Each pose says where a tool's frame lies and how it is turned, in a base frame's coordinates. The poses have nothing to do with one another.
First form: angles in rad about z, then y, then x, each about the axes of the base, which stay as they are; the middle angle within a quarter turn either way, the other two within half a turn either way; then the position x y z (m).
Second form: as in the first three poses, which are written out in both.
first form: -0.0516 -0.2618 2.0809 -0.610 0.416 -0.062
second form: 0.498 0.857 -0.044 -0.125 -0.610 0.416 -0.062
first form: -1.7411 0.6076 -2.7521 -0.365 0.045 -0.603
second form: 0.105 0.648 0.679 0.330 -0.365 0.045 -0.603
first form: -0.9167 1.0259 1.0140 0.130 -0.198 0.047
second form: 0.789 0.190 0.572 -0.123 0.130 -0.198 0.047
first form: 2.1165 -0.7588 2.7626 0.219 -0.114 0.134
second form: 0.403 0.387 -0.829 -0.026 0.219 -0.114 0.134
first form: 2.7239 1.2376 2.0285 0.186 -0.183 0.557
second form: 0.393 -0.443 0.613 -0.523 0.186 -0.183 0.557
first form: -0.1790 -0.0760 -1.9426 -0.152 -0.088 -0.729
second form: 0.564 -0.820 -0.095 -0.019 -0.152 -0.088 -0.729
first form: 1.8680 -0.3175 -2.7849 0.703 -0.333 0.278
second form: 0.021 0.600 -0.765 -0.233 0.703 -0.333 0.278
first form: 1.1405 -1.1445 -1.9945 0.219 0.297 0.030
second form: 0.138 -0.753 0.134 0.629 0.219 0.297 0.030
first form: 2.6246 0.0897 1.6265 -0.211 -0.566 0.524
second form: 0.144 0.215 -0.694 0.672 -0.211 -0.566 0.524
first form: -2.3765 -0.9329 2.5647 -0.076 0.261 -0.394
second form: 0.305 -0.438 -0.747 0.397 -0.076 0.261 -0.394
